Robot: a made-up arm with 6 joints. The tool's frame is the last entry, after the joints.
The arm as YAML. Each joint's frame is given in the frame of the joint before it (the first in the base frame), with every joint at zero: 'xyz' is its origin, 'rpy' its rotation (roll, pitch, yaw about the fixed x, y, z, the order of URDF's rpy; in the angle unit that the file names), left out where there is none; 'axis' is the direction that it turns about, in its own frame. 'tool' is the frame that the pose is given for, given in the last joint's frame.
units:
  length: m
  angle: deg
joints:
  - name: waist
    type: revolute
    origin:
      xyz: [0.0, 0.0, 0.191]
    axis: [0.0, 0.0, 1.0]
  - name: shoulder
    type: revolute
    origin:
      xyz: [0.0, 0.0, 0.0]
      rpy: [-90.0, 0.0, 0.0]
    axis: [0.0, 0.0, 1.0]
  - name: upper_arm
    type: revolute
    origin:
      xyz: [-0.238, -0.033, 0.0]
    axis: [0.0, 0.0, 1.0]
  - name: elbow
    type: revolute
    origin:
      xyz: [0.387, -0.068, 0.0]
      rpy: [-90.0, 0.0, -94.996]
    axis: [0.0, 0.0, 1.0]
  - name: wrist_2
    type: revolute
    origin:
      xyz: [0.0, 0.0, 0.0]
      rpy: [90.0, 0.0, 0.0]
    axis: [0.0, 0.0, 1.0]
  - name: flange
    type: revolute
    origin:
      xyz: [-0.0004, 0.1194, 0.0]
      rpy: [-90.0, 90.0, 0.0]
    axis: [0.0, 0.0, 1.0]
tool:
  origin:
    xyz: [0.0, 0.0, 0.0]
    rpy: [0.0, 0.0, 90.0]
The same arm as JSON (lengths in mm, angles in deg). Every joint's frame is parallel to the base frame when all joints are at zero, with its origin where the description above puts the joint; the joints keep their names.
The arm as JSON. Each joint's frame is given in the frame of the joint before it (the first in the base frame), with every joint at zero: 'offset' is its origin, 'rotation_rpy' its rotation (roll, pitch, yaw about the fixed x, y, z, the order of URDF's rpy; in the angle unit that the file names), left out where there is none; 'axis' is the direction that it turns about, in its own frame. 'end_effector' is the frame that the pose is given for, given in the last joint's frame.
{"length_unit": "mm", "angle_unit": "deg", "chain": [{"id": "waist", "offset": [0.0, 0.0, 191.0], "axis": "+z"}, {"id": "shoulder", "offset": [0.0, 0.0, 0.0], "axis": "+y"}, {"id": "upper_arm", "offset": [-238.0, 0.0, 33.0], "axis": "+y"}, {"id": "elbow", "offset": [387.0, 0.0, 68.0], "axis": [0.9962, 0.0, 0.0871]}, {"id": "wrist_2", "offset": [0.0, 0.0, 0.0], "axis": "+y"}, {"id": "flange", "offset": [119.0, 0.0, 10.0], "axis": [0.9962, 0.0, 0.0871]}], "end_effector": {"offset": [0.0, 0.0, 0.0], "rotation_rpy": [0.0, 85.0, 0.0]}}
